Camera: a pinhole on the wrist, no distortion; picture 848 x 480 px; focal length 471.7 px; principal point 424.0 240.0 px. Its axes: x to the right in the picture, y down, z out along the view. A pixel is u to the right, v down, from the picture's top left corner.
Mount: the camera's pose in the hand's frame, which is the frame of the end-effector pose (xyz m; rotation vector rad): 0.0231 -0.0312 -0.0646 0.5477 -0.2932 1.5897
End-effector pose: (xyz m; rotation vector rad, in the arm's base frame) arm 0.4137 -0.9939 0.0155 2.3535 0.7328 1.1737
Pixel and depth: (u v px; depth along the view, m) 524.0 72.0 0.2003
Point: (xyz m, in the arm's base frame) 0.5502 -0.8625 -0.0238
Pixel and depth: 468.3 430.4 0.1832
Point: 0.4625 -0.9293 -0.1232
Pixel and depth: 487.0 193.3 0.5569
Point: 0.7939 -0.7567 -0.2644
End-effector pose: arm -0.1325 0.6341 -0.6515 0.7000 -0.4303 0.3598
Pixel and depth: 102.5 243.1 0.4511
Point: 0.1498 0.1706 -0.7702
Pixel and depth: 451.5 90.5 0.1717
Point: -0.0160 0.5254 -0.6007
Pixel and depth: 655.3 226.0 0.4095
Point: -0.1173 0.3456 -0.3724
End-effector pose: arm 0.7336 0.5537 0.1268 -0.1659 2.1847 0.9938
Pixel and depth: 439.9 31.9 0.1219
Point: 0.7137 0.5358 -0.0023
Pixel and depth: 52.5 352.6 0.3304
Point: 0.9472 0.3232 -0.1790
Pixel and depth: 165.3 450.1 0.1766
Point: 0.8579 0.4362 -0.0069
